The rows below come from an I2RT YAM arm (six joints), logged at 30 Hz.
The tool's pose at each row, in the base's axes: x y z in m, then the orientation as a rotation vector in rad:
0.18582 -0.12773 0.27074 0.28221 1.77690 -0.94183
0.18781 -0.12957 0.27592 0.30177 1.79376 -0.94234
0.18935 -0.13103 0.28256 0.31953 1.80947 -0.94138
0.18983 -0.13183 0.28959 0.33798 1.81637 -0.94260
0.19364 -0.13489 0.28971 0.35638 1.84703 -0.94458
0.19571 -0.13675 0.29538 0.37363 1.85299 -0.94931
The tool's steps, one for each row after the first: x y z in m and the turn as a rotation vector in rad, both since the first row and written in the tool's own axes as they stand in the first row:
-0.00493 -0.00243 0.00199 0.00476 0.02252 0.00562
-0.01104 -0.00555 0.00321 0.00805 0.04316 0.01127
-0.01722 -0.00904 0.00317 0.01536 0.05677 0.01892
-0.01817 -0.00887 0.00796 0.01698 0.09104 0.01807
-0.02356 -0.01149 0.00996 0.02624 0.10384 0.02319

